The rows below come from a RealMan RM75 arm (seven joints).
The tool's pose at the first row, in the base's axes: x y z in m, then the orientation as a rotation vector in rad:
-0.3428, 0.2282, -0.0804, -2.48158, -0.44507, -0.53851
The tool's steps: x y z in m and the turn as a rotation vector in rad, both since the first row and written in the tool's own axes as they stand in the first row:
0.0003, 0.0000, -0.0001, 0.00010, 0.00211, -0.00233
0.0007, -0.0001, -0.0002, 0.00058, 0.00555, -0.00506
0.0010, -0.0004, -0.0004, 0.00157, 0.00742, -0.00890
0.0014, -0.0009, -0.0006, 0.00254, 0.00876, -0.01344
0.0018, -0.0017, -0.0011, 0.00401, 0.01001, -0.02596
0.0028, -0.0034, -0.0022, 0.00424, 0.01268, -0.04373
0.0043, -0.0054, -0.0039, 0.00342, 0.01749, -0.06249
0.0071, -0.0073, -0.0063, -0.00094, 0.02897, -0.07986
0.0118, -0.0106, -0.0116, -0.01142, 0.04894, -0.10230
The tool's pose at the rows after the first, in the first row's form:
-0.3426, 0.2282, -0.0802, -2.48047, -0.44720, -0.54198
-0.3423, 0.2283, -0.0799, -2.47845, -0.44938, -0.54709
-0.3422, 0.2285, -0.0795, -2.47642, -0.45366, -0.55056
-0.3421, 0.2288, -0.0789, -2.47452, -0.45902, -0.55366
-0.3423, 0.2293, -0.0780, -2.47130, -0.47457, -0.55966
-0.3424, 0.2302, -0.0759, -2.46801, -0.49598, -0.56989
-0.3424, 0.2310, -0.0730, -2.46461, -0.51764, -0.58348
-0.3415, 0.2317, -0.0690, -2.46198, -0.53437, -0.60589
-0.3403, 0.2321, -0.0613, -2.46077, -0.55323, -0.64291

